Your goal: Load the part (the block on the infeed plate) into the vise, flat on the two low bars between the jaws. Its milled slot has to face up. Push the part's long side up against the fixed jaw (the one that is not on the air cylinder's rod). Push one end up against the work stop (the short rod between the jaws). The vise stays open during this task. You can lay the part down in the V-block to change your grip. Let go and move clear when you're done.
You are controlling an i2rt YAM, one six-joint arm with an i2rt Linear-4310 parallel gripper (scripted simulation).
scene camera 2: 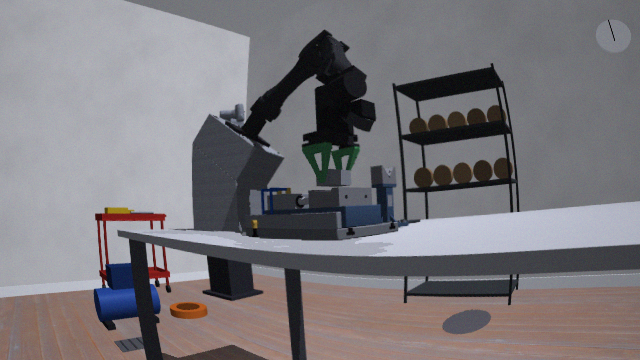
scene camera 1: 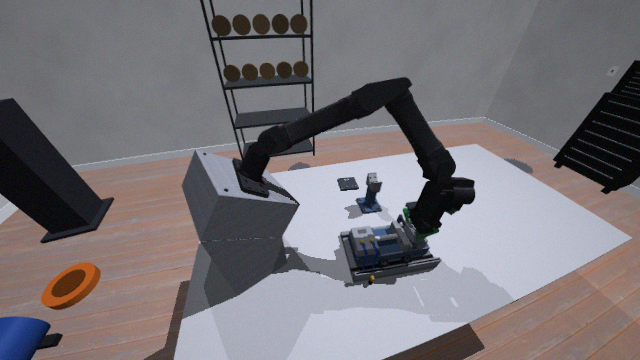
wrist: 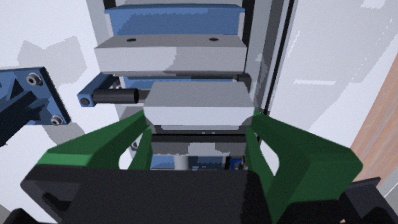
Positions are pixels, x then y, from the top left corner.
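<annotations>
A single spot on my gripper is both (scene camera 1: pixel 421 235) and (scene camera 2: pixel 309 155). The gripper is visible in the wrist view (pixel 198 112) too.
</annotations>
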